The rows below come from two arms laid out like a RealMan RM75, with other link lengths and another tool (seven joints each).
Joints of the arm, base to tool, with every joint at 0 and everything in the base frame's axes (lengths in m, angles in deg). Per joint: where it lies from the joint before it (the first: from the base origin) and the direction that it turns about. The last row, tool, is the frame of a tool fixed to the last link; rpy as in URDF.
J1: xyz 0 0 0.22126 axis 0 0 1
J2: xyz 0 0 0 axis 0 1 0
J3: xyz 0 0 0.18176 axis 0 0 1
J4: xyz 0 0 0 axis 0 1 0
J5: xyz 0 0 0.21 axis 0 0 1
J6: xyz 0 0 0 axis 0 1 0
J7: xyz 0 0 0.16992 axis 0 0 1
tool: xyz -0.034 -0.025 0.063 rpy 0 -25.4 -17.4
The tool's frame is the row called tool.
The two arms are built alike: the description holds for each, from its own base.
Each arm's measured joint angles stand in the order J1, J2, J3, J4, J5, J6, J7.
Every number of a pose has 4 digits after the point.
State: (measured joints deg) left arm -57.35 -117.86 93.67 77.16 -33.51 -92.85 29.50; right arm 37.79 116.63 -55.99 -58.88 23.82 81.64 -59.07
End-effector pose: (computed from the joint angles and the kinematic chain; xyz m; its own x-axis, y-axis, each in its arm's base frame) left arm -0.0763 0.3462 -0.0721 0.5207 0.5713 -0.6344 0.3669 -0.8207 -0.4379; right arm 0.2416 0.4078 -0.0109 0.9694 -0.2366 -0.0648 -0.2420 -0.8784 -0.4122
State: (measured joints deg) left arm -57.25 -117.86 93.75 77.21 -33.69 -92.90 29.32; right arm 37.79 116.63 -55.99 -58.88 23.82 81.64 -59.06
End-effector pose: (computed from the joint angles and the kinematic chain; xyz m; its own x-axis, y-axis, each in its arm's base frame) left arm -0.0766 0.3452 -0.0726 0.5195 0.5722 -0.6346 0.3708 -0.8201 -0.4359; right arm 0.2416 0.4078 -0.0109 0.9694 -0.2368 -0.0648 -0.2421 -0.8783 -0.4122
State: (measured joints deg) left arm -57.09 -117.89 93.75 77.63 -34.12 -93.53 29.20; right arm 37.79 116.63 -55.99 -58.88 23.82 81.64 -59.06
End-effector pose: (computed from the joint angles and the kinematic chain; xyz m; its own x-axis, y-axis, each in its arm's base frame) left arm -0.0764 0.3421 -0.0729 0.5176 0.5687 -0.6393 0.3751 -0.8224 -0.4278; right arm 0.2416 0.4078 -0.0109 0.9694 -0.2368 -0.0648 -0.2421 -0.8783 -0.4122
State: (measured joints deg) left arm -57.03 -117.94 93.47 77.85 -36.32 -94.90 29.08; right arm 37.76 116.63 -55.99 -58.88 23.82 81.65 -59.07
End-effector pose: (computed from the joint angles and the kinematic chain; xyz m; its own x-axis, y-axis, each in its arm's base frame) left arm -0.0748 0.3326 -0.0763 0.5167 0.5540 -0.6527 0.3967 -0.8305 -0.3909; right arm 0.2418 0.4076 -0.0109 0.9693 -0.2372 -0.0648 -0.2425 -0.8783 -0.4120
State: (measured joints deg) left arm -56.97 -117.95 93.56 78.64 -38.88 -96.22 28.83; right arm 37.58 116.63 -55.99 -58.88 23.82 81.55 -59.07
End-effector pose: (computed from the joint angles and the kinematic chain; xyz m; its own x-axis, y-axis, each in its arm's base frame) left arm -0.0702 0.3219 -0.0801 0.5244 0.5308 -0.6658 0.4106 -0.8426 -0.3485; right arm 0.2431 0.4072 -0.0107 0.9687 -0.2395 -0.0648 -0.2445 -0.8771 -0.4135
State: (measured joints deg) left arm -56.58 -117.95 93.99 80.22 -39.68 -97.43 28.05; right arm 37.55 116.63 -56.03 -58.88 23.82 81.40 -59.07
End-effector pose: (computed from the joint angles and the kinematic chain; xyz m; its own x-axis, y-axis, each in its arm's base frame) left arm -0.0679 0.3153 -0.0798 0.5248 0.5221 -0.6723 0.4123 -0.8469 -0.3358; right arm 0.2432 0.4076 -0.0106 0.9690 -0.2385 -0.0644 -0.2434 -0.8765 -0.4153
